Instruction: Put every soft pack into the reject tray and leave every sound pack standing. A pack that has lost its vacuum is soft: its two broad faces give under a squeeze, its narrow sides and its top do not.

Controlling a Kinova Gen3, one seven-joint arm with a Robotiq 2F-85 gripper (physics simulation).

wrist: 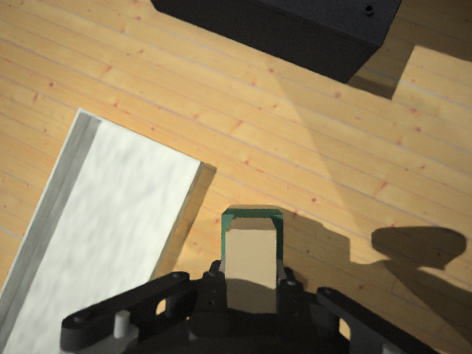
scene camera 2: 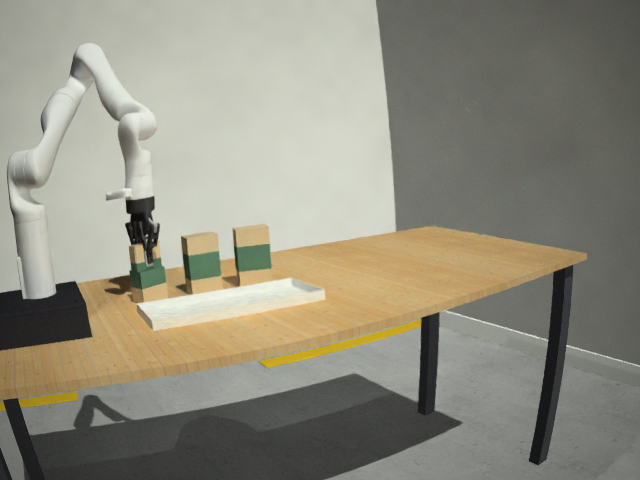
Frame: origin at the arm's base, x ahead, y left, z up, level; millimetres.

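Seen in the pictures: gripper, between the fingertips: (wrist: 251,269) (scene camera 2: 146,265); arm's base, origin of its link: (scene camera 2: 40,294).
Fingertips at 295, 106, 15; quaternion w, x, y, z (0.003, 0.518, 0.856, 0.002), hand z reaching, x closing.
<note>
Pixels of each thing's top centre, then the offset from my fingertips to it, as dx, dy, dz. Level surfaces: height alone.
- white reject tray, centre of its top: (wrist: 65,301) (scene camera 2: 225,298) +164, -138, -66
- left pack, centre of its top: (wrist: 250,310) (scene camera 2: 143,243) +0, +0, +52
- wooden table, height of its surface: dz -88
Three tan packs with green bands stand in a row behind the white reject tray (scene camera 2: 232,312) (wrist: 125,200). My gripper (scene camera 2: 145,254) (wrist: 251,269) points down and is shut on the upper part of the left pack (scene camera 2: 148,277) (wrist: 251,250), nearest the robot base. That pack stands upright on the table; its gripped upper part is pressed in, narrower than the green-banded part below. The middle pack (scene camera 2: 202,266) and the right pack (scene camera 2: 252,257) stand upright, apart from the gripper. No pack shows in the tray; its near end is cut off in the wrist view.
The black robot base (scene camera 2: 46,317) (wrist: 280,35) stands at the left end of the wooden table (scene camera 2: 413,258) (wrist: 165,95). The tray's end lies close beside the gripped pack. A pale wall rises behind the table.
</note>
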